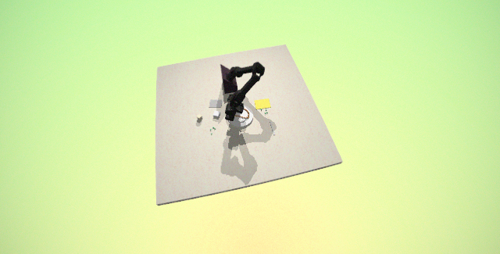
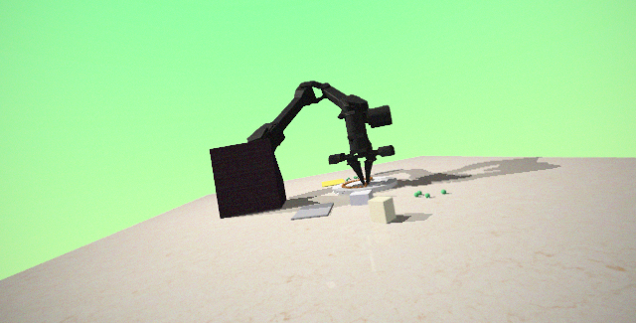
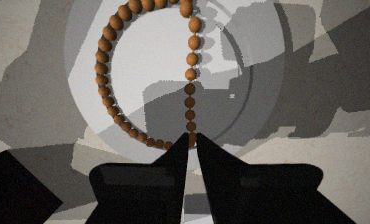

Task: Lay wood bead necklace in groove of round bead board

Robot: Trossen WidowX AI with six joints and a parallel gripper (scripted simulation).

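The round white bead board is 50 mm to the left of my gripper tip and 10 mm below it. The rest, counted from my gripper tip: cream cube 260 mm to the right, 30 mm behind; yellow card 250 mm to the left, 80 mm behind, 10 mm below; grey flat plate 150 mm behind, 130 mm to the right, 10 mm below.
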